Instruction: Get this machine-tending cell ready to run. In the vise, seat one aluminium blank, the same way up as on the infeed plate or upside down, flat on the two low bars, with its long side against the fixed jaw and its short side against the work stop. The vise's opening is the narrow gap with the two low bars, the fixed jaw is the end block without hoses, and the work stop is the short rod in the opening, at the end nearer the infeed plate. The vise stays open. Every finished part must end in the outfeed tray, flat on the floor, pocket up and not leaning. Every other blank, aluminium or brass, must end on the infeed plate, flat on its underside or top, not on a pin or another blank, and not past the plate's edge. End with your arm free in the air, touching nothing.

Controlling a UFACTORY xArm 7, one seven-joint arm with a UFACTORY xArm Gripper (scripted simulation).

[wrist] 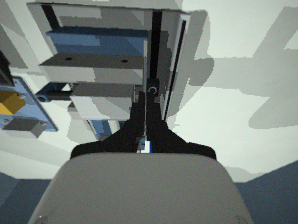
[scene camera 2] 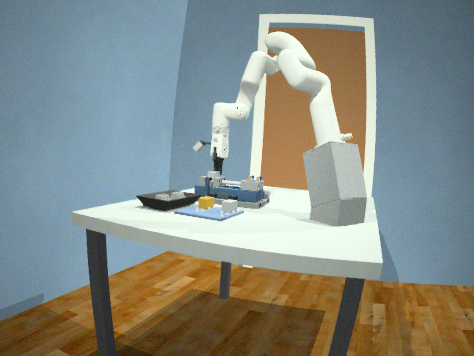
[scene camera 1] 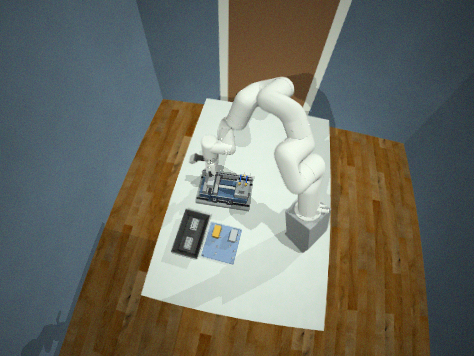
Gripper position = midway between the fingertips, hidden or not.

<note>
In view: the gripper (wrist: 146,101) and a vise (wrist: 68,39).
</note>
